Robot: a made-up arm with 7 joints. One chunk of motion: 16 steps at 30 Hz.
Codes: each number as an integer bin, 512 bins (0 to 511) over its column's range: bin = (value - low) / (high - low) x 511, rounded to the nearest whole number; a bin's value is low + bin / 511 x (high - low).
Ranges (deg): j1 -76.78..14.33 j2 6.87..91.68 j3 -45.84..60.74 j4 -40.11..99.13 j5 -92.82..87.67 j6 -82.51..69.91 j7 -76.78..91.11
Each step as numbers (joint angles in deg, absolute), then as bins.
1 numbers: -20.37 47.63 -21.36 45.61 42.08 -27.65 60.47
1 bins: 316 246 117 315 382 184 418
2 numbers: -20.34 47.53 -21.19 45.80 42.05 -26.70 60.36
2 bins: 317 245 118 315 382 187 417
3 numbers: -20.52 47.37 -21.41 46.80 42.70 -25.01 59.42
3 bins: 316 244 117 319 384 193 415
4 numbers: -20.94 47.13 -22.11 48.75 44.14 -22.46 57.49
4 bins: 313 243 114 326 388 201 409
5 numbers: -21.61 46.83 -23.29 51.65 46.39 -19.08 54.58
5 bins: 309 241 108 337 394 213 400
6 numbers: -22.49 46.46 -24.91 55.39 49.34 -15.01 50.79
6 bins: 304 239 100 350 402 226 388
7 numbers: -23.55 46.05 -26.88 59.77 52.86 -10.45 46.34
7 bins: 299 236 91 367 412 242 375
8 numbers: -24.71 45.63 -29.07 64.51 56.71 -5.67 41.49
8 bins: 292 234 80 384 423 258 360
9 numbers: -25.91 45.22 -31.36 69.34 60.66 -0.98 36.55
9 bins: 285 231 69 402 435 273 345
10 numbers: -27.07 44.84 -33.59 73.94 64.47 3.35 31.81
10 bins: 279 229 59 419 445 288 331
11 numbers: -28.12 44.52 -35.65 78.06 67.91 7.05 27.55
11 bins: 273 227 49 434 455 300 318
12 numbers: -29.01 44.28 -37.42 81.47 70.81 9.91 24.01
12 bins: 268 225 40 446 463 310 307
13 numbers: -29.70 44.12 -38.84 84.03 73.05 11.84 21.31
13 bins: 264 224 34 456 470 316 299
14 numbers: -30.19 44.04 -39.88 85.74 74.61 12.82 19.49
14 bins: 261 224 29 462 474 320 293
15 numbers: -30.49 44.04 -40.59 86.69 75.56 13.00 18.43
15 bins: 260 224 25 465 477 320 290
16 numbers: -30.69 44.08 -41.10 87.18 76.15 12.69 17.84
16 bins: 259 224 23 467 478 319 288
